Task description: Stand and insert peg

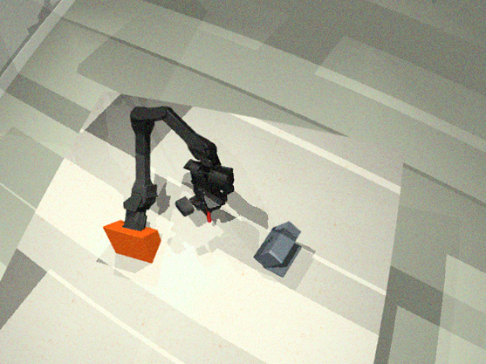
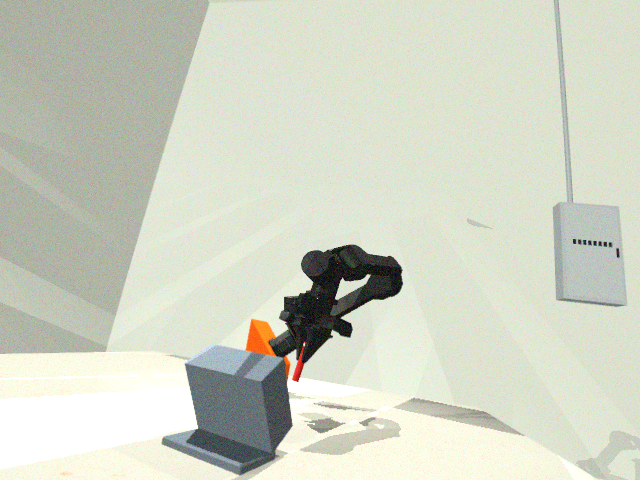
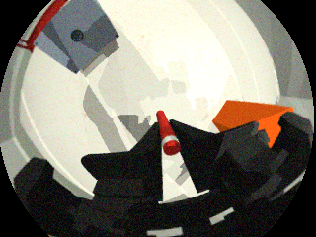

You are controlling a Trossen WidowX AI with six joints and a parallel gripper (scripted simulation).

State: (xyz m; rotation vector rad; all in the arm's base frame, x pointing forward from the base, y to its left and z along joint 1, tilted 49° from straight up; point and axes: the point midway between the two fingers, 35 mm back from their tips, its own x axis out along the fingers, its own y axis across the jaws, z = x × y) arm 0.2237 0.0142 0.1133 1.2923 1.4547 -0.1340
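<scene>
Right now the grey-blue panel block is 23 cm ahead of my gripper tip, 6 cm to the right of it and 4 cm below it. Round my gripper tip: red peg: 2 cm above.
</scene>
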